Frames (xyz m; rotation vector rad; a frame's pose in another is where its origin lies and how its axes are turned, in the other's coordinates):
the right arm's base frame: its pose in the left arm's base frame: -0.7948 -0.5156 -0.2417 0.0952 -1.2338 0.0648
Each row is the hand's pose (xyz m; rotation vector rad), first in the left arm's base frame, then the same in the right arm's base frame.
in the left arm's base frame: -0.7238 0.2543 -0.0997 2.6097 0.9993 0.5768
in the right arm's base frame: 0.1558 0.7636 -0.1031 -2.6296 -1.0640 1.1673
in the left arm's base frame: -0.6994 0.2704 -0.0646 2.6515 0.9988 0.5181
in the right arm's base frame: 0.1970 0.7784 -0.1163 -2.5963 -1.0237 1.2262
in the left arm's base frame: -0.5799 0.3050 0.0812 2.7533 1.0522 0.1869
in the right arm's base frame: 0.3739 0.8062 -0.1844 -2.3812 -0.9473 1.5028
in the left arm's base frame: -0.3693 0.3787 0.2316 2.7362 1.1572 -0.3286
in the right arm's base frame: 0.5852 0.8639 -0.3408 -2.0063 -0.9499 1.8560
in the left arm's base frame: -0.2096 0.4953 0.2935 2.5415 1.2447 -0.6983
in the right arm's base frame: 0.6960 0.9660 -0.4830 -1.6800 -1.0915 2.0932
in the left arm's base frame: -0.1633 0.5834 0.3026 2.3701 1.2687 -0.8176
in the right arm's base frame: 0.7197 1.0492 -0.5330 -1.5346 -1.2452 2.1929
